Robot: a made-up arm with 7 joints.
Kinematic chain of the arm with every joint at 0, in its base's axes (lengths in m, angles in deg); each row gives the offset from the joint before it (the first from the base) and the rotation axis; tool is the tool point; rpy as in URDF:
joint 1: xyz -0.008 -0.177 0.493 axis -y
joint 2: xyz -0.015 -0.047 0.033 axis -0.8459 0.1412 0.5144
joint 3: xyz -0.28 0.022 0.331 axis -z
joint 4: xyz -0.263 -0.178 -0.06 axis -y
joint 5: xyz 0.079 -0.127 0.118 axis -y
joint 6: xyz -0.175 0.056 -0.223 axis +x
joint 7: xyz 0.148 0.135 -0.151 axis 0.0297 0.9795 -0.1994
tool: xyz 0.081 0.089 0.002 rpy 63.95 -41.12 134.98
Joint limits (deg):
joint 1: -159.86..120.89
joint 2: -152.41..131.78
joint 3: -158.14..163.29
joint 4: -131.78..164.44
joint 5: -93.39..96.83
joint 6: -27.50..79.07
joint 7: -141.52..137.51
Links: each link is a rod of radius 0.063 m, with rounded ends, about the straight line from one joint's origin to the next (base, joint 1, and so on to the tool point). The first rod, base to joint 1, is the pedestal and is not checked.
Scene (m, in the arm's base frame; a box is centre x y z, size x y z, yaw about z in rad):
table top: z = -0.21
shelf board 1: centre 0.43 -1 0.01 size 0.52 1.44 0.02 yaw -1.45
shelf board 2: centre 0.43 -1 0.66 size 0.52 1.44 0.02 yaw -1.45
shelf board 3: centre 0.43 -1 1.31 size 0.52 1.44 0.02 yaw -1.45
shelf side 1: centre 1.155 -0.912 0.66 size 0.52 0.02 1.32 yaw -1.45
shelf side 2: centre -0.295 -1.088 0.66 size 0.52 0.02 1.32 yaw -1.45
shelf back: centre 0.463 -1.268 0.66 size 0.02 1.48 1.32 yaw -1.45
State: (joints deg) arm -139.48 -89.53 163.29 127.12 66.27 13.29 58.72
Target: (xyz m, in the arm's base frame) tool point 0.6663 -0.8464 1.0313
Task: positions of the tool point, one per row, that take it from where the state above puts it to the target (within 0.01 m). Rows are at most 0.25 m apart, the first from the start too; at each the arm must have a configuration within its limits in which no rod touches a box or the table.
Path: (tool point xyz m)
1: 0.4321 -0.7128 0.2343
2: 0.4666 -0.5406 0.1705
3: 0.4219 -0.3951 0.1663
4: 0.3315 -0.2802 0.1901
5: 0.4578 -0.3732 0.2787
6: 0.5649 -0.4510 0.4184
7: 0.6360 -0.5089 0.6007
8: 0.6590 -0.5409 0.8115
9: 0.6294 -0.5422 1.0313
10: 0.6450 -0.7162 1.0613
11: 0.6663 -0.8464 1.0313

